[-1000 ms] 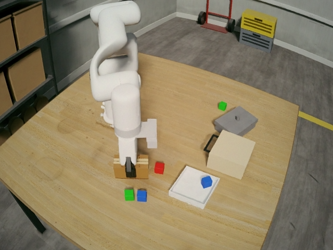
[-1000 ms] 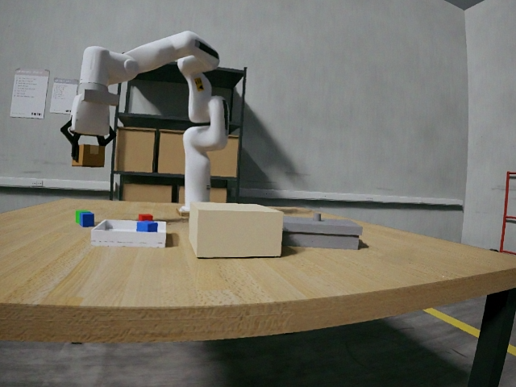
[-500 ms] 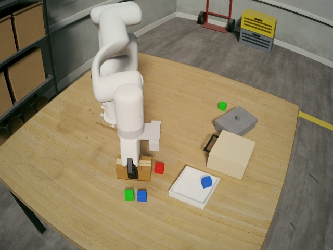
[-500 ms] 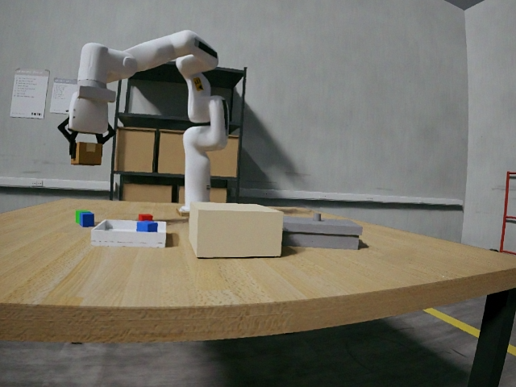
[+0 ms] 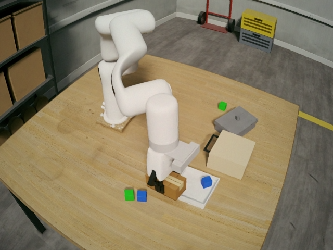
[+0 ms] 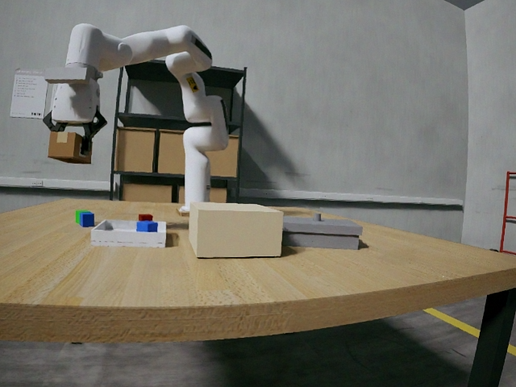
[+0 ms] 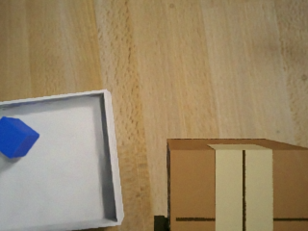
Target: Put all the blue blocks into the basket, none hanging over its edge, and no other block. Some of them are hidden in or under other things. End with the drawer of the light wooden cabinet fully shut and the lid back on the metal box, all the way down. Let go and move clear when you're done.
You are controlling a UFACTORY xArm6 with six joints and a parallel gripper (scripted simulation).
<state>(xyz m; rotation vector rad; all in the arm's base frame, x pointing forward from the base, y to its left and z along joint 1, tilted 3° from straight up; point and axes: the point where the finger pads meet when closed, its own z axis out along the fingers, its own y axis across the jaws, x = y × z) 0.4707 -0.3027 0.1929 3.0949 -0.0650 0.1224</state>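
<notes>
Now: the white basket 180 mm below my hand, 150 mm to the left of it and 40 mm ahead of it. Round my hand: red block 180 mm below, 160 mm to the left, 130 mm behind; then light wooden cabinet 360 mm to the left, 150 mm below, 90 mm ahead; then cardboard box right at my hand.
</notes>
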